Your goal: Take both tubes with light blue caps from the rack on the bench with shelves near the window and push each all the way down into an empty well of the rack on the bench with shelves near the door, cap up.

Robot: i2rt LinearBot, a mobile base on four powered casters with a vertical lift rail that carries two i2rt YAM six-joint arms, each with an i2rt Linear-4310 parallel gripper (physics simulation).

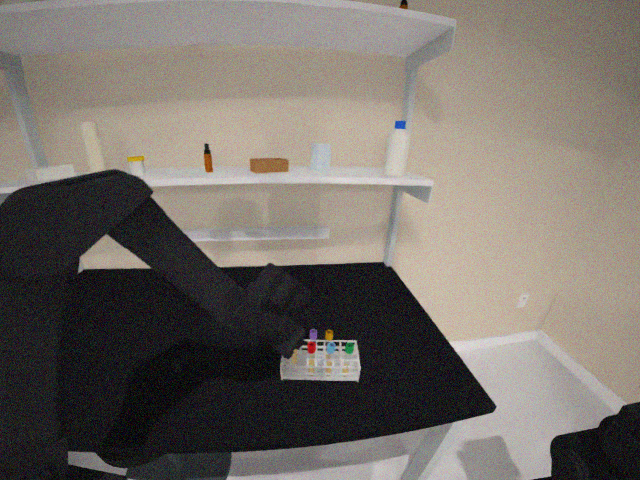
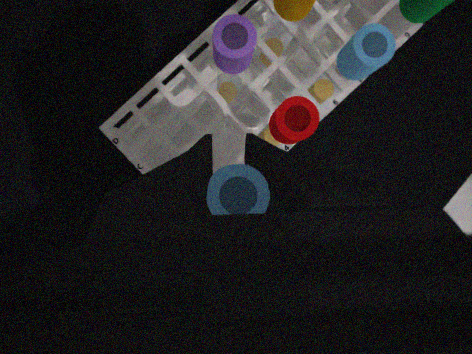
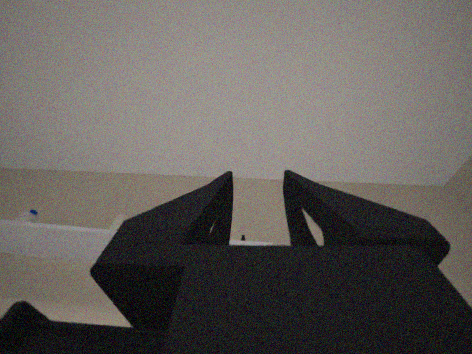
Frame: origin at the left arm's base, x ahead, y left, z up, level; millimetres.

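Where they show: left gripper, fingertip midpoint: (image 1: 299,342) (image 2: 228,146); right gripper, fingertip midpoint: (image 3: 257,179).
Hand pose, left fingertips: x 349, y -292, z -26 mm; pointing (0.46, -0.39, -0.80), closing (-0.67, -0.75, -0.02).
Things, the pixels of their top centre, and the offset from my left fingertips. "spot": a spot on its surface instead. Level surfaces: height alone.
- clear rack at its top centre: (image 2: 265,74) (image 1: 320,352) 19 mm ahead, 52 mm right, 56 mm down
- red-capped tube at its top centre: (image 2: 299,119) (image 1: 311,344) 12 mm back, 30 mm right, 6 mm up
- green-capped tube at its top centre: (image 1: 349,345) 12 mm back, 117 mm right, 6 mm up
- purple-capped tube at its top centre: (image 2: 234,41) (image 1: 313,331) 31 mm ahead, 31 mm right, 6 mm up
- orange-capped tube at its top centre: (image 1: 329,332) 31 mm ahead, 73 mm right, 6 mm up
- black bench at its surface level: 113 mm down
- shelf at its surface level: 344 mm up
- white bottle at a spot on its surface: (image 1: 397,152) spot: 405 mm ahead, 293 mm right, 420 mm up
- brown box at a spot on its surface: (image 1: 269,165) spot: 363 mm ahead, 124 mm left, 367 mm up
My left gripper (image 1: 292,352) (image 2: 228,146) is shut on a tube with a light blue cap (image 2: 238,194). Its tan lower part (image 1: 294,356) shows at the left end of the clear rack (image 1: 320,380) (image 2: 125,145); how deep it sits is hidden. Another tube with a light blue cap (image 1: 330,348) (image 2: 367,50) stands in the rack, between the red-capped tube (image 1: 311,347) (image 2: 295,120) and the green-capped tube (image 1: 349,347) (image 2: 422,7). My right gripper (image 3: 257,179) is open and empty, its fingers a little apart, far from the rack.
A purple-capped tube (image 1: 313,334) (image 2: 234,42) and an orange-capped tube (image 1: 329,335) (image 2: 294,6) stand in the rack's back part. The rack stands on the black bench (image 1: 392,382). Behind it, a shelf (image 1: 356,177) carries a white bottle (image 1: 397,152), a brown box (image 1: 269,165) and other containers.
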